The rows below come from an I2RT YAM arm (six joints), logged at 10 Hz.
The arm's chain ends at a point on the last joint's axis. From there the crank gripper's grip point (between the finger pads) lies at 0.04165 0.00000 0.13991 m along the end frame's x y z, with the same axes.
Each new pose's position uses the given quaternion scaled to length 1; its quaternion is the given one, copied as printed.
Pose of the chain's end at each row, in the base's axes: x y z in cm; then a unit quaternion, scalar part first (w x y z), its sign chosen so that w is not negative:
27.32 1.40 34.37 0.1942 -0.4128 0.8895 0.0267
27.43 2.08 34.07 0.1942 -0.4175 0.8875 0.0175
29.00 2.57 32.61 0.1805 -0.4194 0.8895 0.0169
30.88 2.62 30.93 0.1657 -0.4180 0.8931 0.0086
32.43 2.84 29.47 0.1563 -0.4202 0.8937 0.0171
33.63 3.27 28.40 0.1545 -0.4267 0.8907 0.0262
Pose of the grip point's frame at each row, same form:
29.41 1.29 19.92 0.1942 -0.4128 0.8895 0.0267
29.65 1.73 19.65 0.1942 -0.4175 0.8875 0.0175
30.87 2.03 18.14 0.1805 -0.4194 0.8895 0.0169
32.44 1.68 16.45 0.1657 -0.4180 0.8931 0.0086
33.65 2.00 14.95 0.1563 -0.4202 0.8937 0.0171
34.72 2.64 13.86 0.1545 -0.4267 0.8907 0.0262

